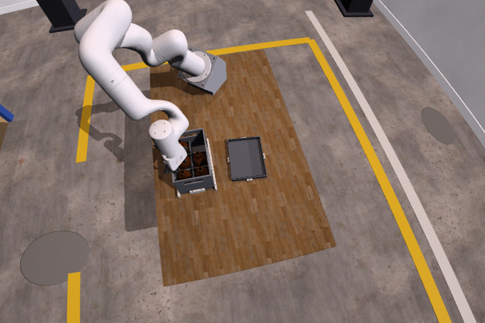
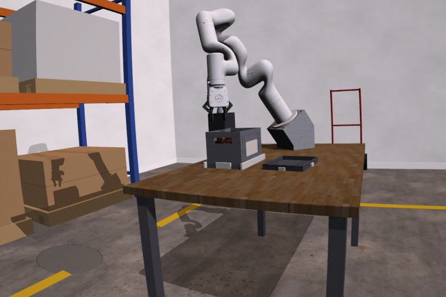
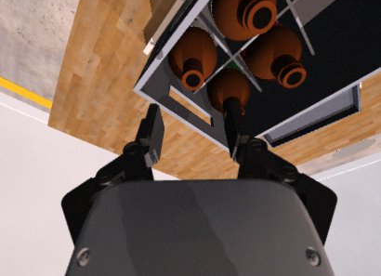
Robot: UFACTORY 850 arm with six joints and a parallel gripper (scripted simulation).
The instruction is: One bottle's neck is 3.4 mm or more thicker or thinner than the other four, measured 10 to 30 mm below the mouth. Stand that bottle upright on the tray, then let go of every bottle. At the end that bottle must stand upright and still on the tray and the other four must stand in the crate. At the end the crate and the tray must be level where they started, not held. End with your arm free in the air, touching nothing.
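My gripper is now 15 cm above the bottle. Round my hand: grey divided crate 9 cm behind, 4 cm to the left, 16 cm below; grey tray 11 cm behind, 33 cm to the left, 23 cm below.
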